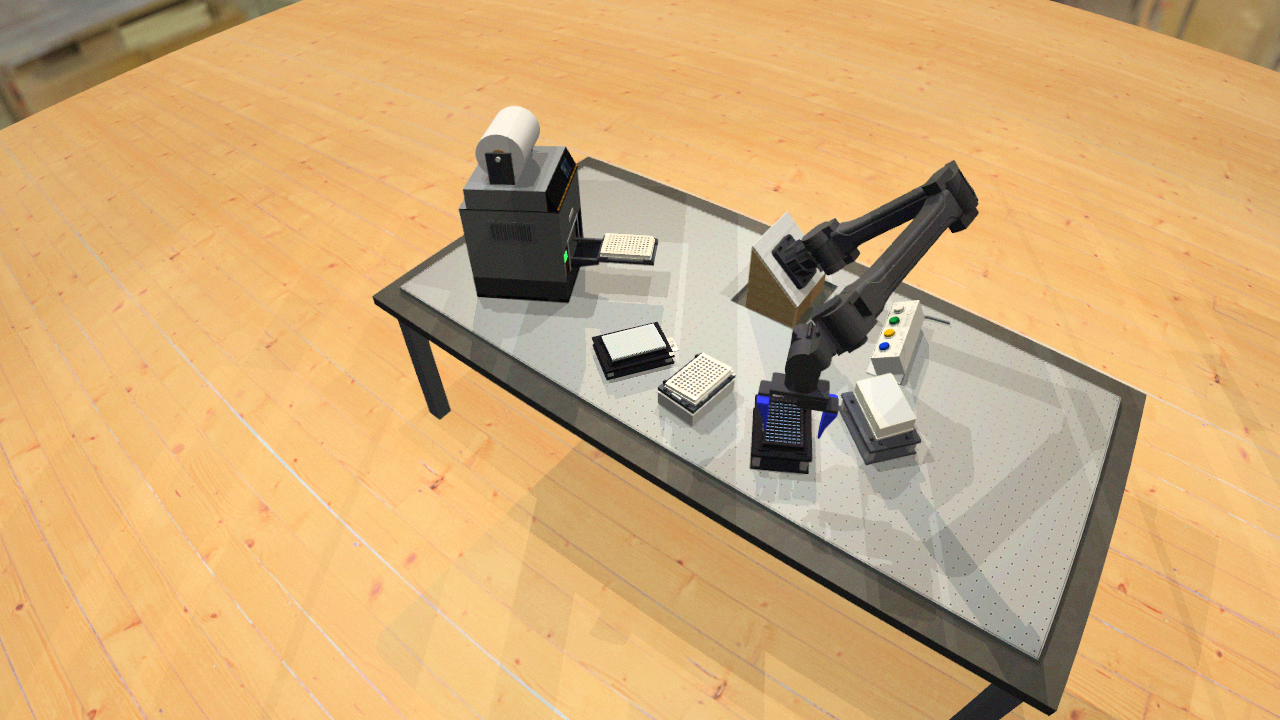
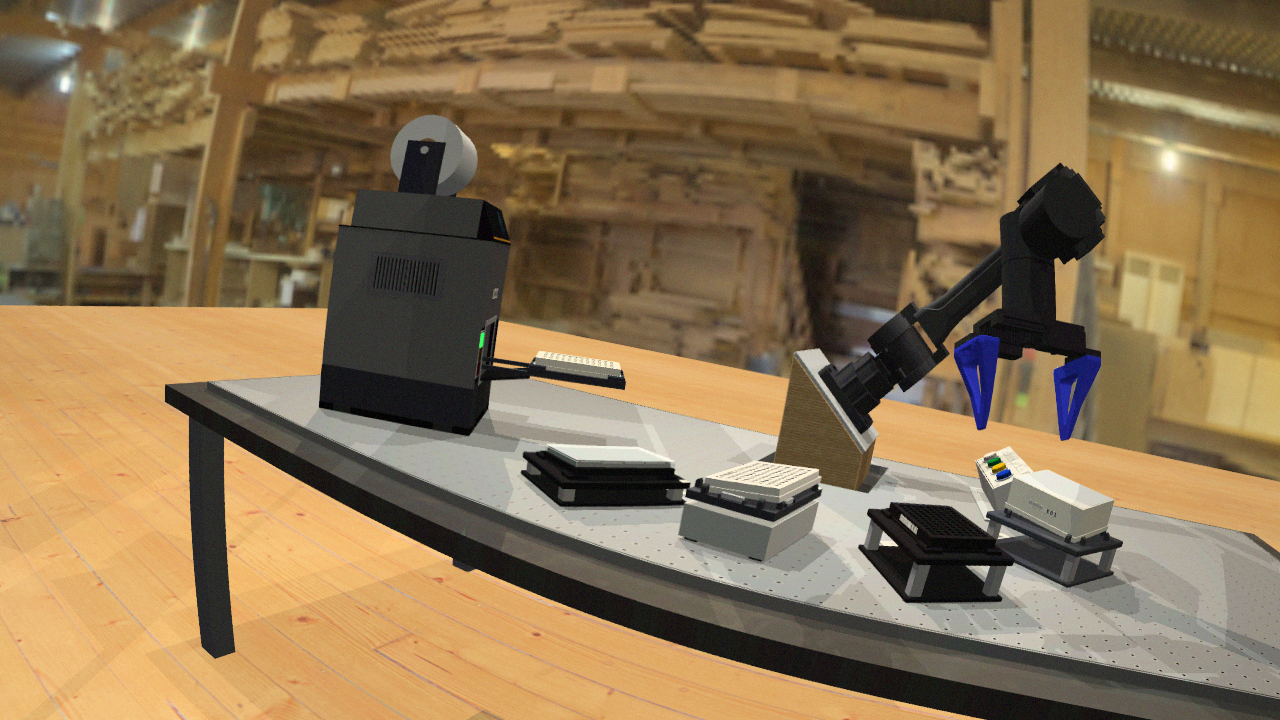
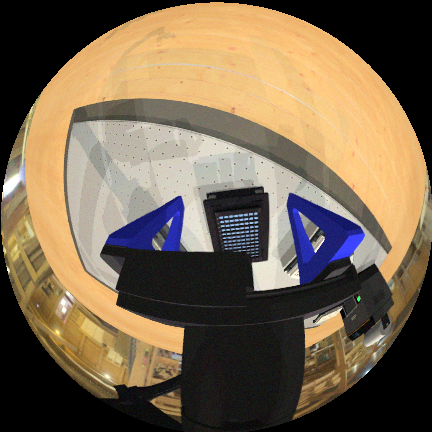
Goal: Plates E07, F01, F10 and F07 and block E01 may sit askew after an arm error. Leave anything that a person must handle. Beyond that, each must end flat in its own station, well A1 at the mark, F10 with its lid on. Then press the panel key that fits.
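My gripper [image 1: 792, 431] [image 2: 1024, 433] [image 3: 236, 198] is open and empty, high above a black plate [image 1: 784, 425] [image 2: 950, 523] [image 3: 240, 232] on a black stand. The plate looks flat; a slight tilt cannot be ruled out. A white plate [image 1: 700, 377] [image 2: 760, 480] sits tilted in the dark nest on a pale block. A white-topped plate [image 1: 634, 342] [image 2: 610, 456] lies on a low black stand. A white block [image 1: 886, 402] [image 2: 1060, 504] rests on a grey stand; its seating is unclear. Another plate [image 1: 628, 246] [image 2: 577, 362] is on the machine's tray. Plate labels are unreadable.
A dark machine [image 1: 519, 246] [image 2: 411, 313] with a paper roll and a green light stands at the left. The key panel [image 1: 897, 333] [image 2: 1000, 474] has white, green, yellow and blue keys and stands behind the white block. The arm's wooden base [image 1: 778, 291] [image 2: 814, 443] is near the table's rear edge.
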